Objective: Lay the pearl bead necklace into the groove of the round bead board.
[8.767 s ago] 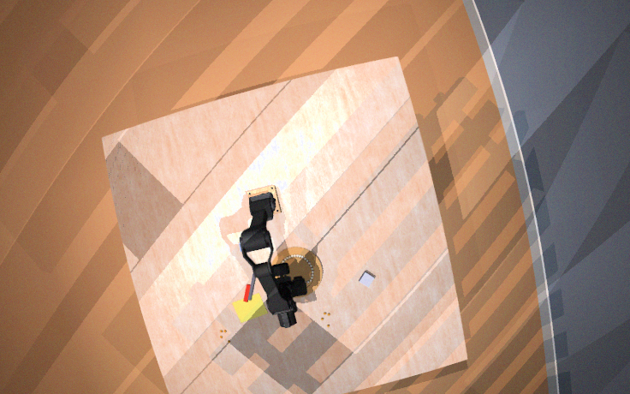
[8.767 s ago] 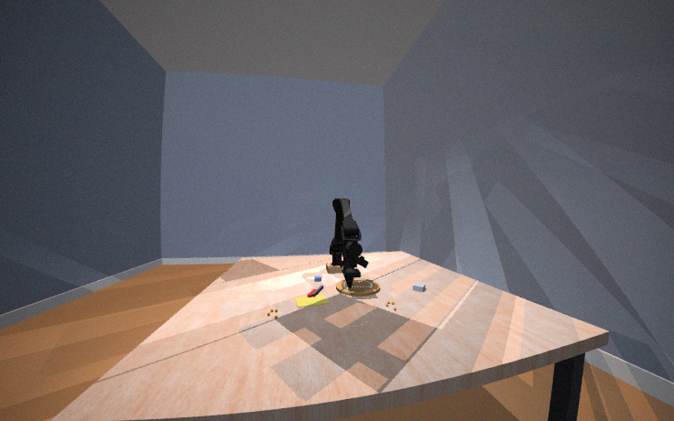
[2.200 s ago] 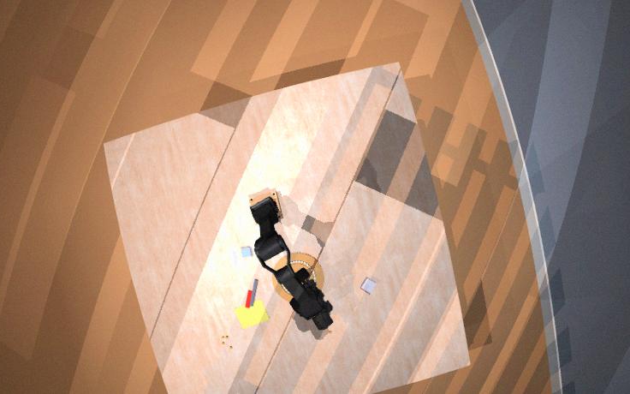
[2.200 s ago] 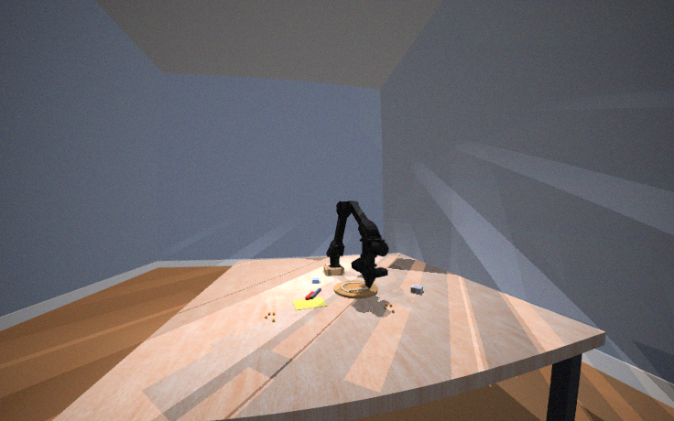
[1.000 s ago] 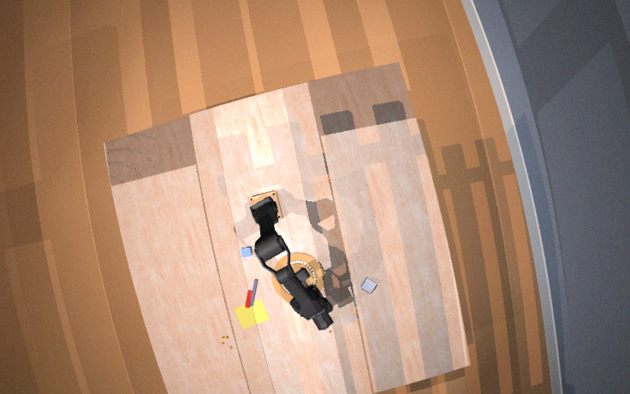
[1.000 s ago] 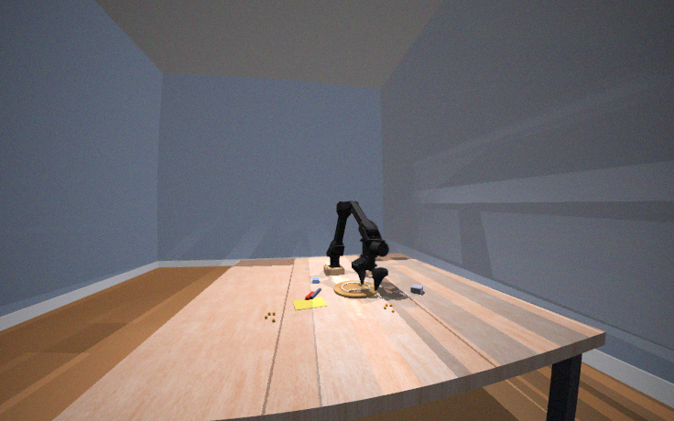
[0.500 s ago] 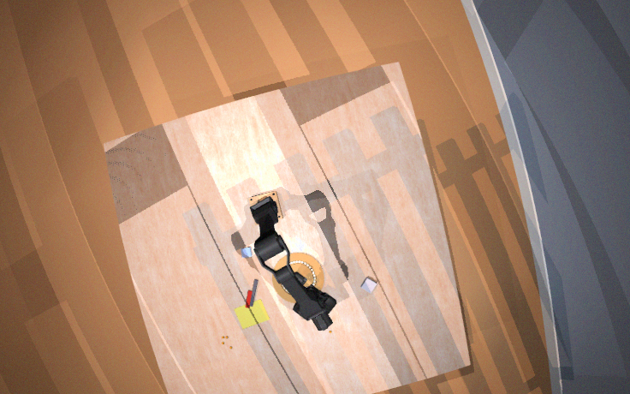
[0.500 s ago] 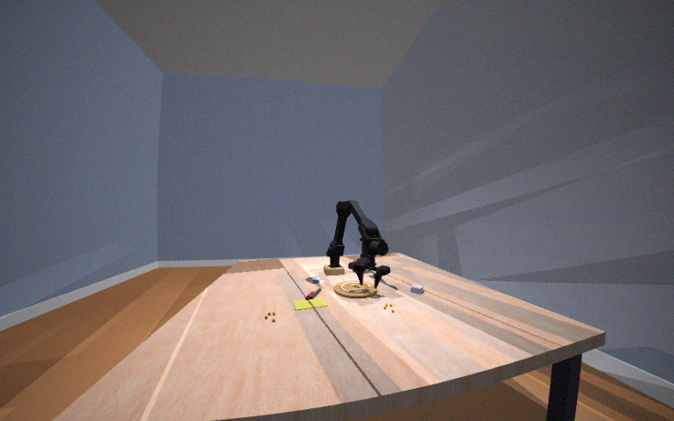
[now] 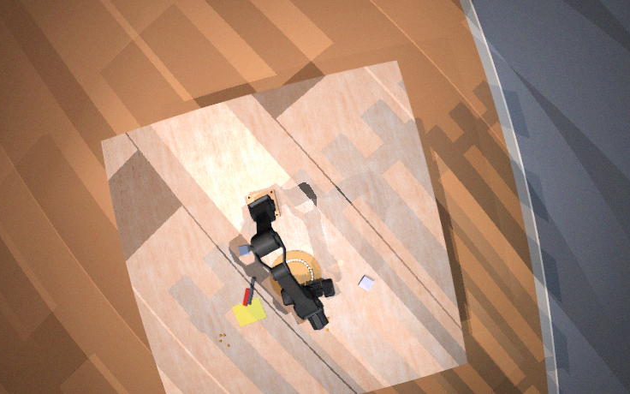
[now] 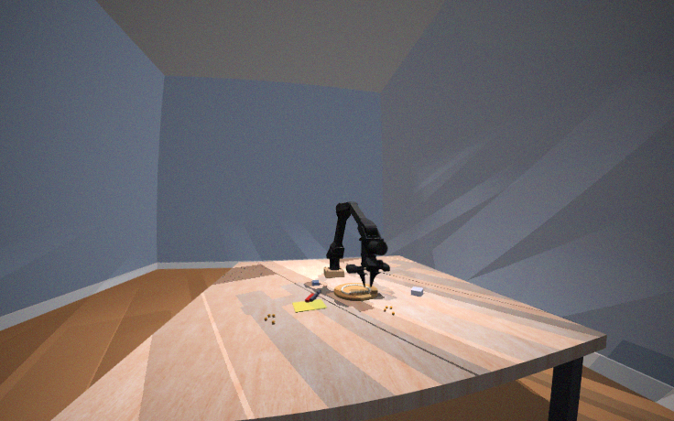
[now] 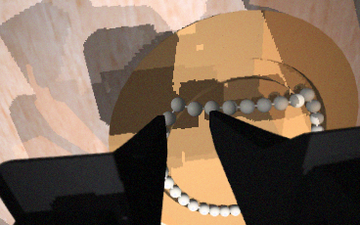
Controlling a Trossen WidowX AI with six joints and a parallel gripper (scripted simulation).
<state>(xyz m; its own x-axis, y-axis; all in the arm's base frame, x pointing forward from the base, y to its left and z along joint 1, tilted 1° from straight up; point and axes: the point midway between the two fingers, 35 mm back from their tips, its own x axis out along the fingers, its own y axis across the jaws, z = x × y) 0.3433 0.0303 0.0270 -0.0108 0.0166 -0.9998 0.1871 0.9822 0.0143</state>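
My gripper tip is 50 mm past the round bead board, 30 mm to the left of it and 30 mm above it. The rest, counted from my gripper tip: grey block 80 mm ahead, 200 mm to the left, 20 mm below; then yellow note 10 mm ahead, 270 mm to the right, 40 mm below; then red marker 60 mm behind, 230 mm to the right, 30 mm below.
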